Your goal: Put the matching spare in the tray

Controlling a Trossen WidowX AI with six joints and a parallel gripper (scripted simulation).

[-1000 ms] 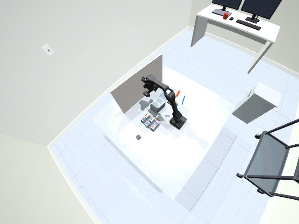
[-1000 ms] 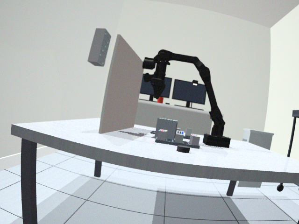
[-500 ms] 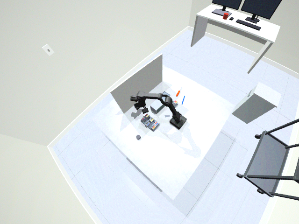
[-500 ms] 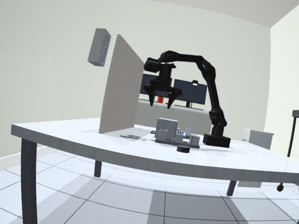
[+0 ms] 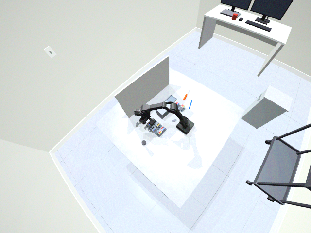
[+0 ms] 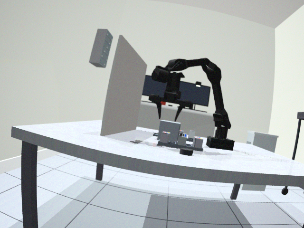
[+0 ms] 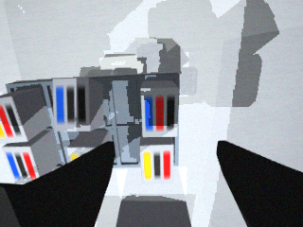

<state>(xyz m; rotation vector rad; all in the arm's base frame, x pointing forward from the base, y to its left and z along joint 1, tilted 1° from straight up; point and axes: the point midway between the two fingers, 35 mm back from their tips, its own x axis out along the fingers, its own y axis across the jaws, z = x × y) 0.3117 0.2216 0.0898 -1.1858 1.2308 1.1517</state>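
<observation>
Now: the grey mounted unit 230 mm to the right of my gripper tip, 60 mm below it and 20 mm behind it. The rest, counted from my gripper tip: beige panel: 250 mm to the right, 230 mm ahead, 120 mm above; then dark round puck: 190 mm to the left, 100 mm below, 90 mm behind.
</observation>
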